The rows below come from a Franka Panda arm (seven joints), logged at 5 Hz.
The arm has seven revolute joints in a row. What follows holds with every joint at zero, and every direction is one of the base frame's.
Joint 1 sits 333.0 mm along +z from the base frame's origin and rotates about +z.
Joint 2 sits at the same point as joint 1 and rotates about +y.
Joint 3 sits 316.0 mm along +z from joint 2 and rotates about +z.
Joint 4 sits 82.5 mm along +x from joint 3 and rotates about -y.
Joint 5 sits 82.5 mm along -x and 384.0 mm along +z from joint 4 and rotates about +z.
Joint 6 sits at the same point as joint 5 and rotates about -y.
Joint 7 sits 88.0 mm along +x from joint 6 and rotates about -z.
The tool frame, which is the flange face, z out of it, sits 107.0 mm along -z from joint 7; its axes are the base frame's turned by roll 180.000, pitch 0.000 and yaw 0.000 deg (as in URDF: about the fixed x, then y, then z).
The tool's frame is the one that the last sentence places.
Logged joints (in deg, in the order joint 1, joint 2, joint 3, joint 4, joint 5, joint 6, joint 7), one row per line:
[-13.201, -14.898, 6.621, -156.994, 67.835, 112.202, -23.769]
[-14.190, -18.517, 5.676, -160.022, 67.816, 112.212, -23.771]
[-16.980, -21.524, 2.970, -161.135, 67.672, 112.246, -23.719]
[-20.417, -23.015, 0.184, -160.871, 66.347, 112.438, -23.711]
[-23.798, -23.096, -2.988, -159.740, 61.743, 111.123, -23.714]
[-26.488, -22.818, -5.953, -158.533, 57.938, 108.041, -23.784]
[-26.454, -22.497, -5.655, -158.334, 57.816, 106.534, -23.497]
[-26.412, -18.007, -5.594, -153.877, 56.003, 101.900, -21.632]
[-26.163, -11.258, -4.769, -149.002, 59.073, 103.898, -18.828]
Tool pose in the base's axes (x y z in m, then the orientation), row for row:
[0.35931, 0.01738, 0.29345, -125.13, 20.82, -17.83]
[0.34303, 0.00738, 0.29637, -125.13, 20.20, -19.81]
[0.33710, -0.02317, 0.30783, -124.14, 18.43, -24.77]
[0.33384, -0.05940, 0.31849, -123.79, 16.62, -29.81]
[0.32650, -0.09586, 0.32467, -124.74, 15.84, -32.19]
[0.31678, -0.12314, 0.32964, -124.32, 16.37, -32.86]
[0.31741, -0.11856, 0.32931, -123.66, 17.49, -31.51]
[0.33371, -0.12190, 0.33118, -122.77, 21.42, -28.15]
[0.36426, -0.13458, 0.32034, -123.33, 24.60, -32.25]
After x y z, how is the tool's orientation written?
As angles about the fixed x, y, z axes (roll, pitch, yaw), in degrees.
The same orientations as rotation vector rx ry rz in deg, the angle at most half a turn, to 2 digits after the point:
[-119.14, 30.51, 12.37]
[-118.71, 32.23, 10.56]
[-116.72, 36.36, 5.45]
[-115.29, 40.52, 0.46]
[-115.63, 42.68, -1.41]
[-114.77, 43.54, -1.40]
[-114.22, 42.62, 0.32]
[-113.12, 41.10, 6.08]
[-110.70, 46.60, 7.12]

